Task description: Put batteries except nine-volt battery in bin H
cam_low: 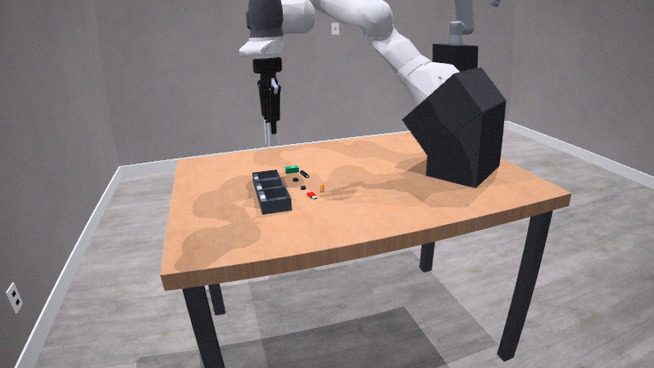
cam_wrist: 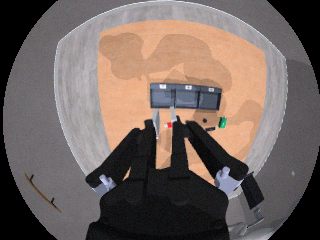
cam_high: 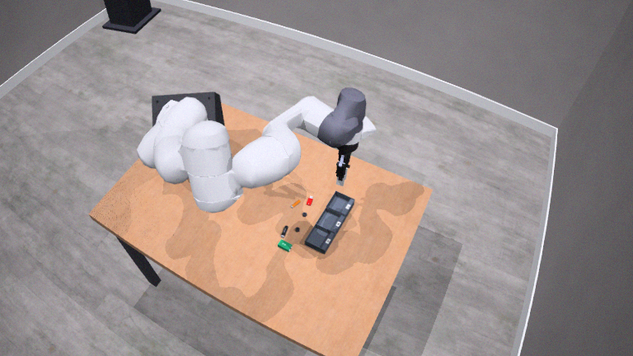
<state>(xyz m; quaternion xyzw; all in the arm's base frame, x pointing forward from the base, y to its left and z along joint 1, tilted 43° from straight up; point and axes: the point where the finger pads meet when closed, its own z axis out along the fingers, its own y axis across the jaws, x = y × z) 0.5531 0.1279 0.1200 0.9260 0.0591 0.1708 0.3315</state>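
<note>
Right now my hand is 16 cm past the orange battery, 4 cm to the left of it and 21 cm above it. The rest, counted from my hand: black cylindrical battery (15 cm behind, 17 cm to the right, 21 cm below); green flat board (12 cm behind, 23 cm to the right, 21 cm below).
</note>
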